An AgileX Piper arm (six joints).
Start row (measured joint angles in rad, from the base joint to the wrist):
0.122, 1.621, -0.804, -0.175, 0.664, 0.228
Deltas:
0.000, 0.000, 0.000, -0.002, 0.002, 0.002
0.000, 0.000, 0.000, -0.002, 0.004, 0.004
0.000, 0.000, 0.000, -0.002, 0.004, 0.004
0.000, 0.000, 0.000, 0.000, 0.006, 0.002
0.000, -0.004, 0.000, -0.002, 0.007, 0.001
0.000, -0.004, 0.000, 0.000, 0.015, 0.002
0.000, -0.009, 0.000, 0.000, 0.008, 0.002
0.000, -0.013, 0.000, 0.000, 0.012, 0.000
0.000, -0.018, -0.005, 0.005, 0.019, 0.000
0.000, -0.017, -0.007, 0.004, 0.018, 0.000
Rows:
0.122, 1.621, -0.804, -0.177, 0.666, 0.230
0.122, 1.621, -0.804, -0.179, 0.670, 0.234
0.122, 1.621, -0.804, -0.181, 0.674, 0.238
0.122, 1.621, -0.804, -0.181, 0.680, 0.240
0.122, 1.617, -0.804, -0.183, 0.687, 0.241
0.122, 1.613, -0.804, -0.183, 0.702, 0.243
0.122, 1.604, -0.804, -0.183, 0.710, 0.245
0.122, 1.591, -0.804, -0.183, 0.722, 0.245
0.122, 1.573, -0.809, -0.178, 0.741, 0.245
0.122, 1.556, -0.816, -0.174, 0.759, 0.245

